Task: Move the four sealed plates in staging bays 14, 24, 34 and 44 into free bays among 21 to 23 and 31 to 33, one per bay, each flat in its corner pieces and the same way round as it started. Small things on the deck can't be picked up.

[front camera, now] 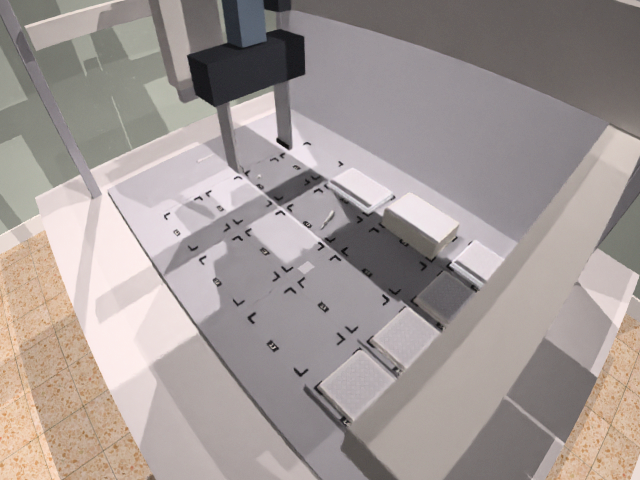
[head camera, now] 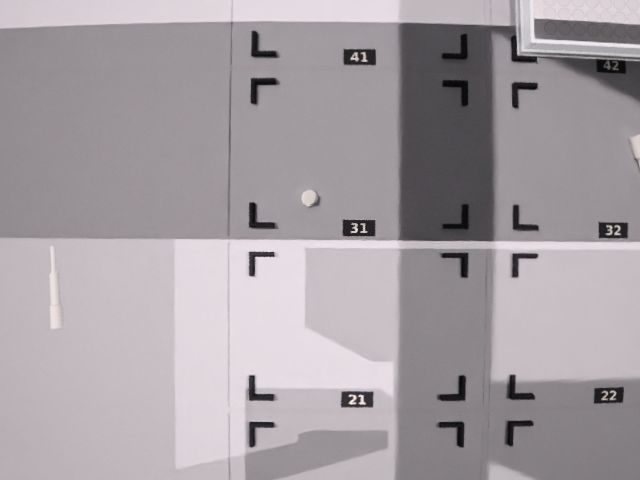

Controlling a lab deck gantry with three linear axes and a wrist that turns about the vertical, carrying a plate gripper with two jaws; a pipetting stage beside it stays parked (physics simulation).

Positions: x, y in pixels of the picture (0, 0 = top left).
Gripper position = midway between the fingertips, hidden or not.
Labels:
my gripper: front camera 260, 156; not seen in the head camera view (out of frame)
tall cream block: front camera 428, 230; not seen in the head camera view (out of frame)
same spot on bay 32: [head camera: 560, 155] = [front camera: 313, 205]
same spot on bay 21: [head camera: 317, 319] = [front camera: 233, 192]

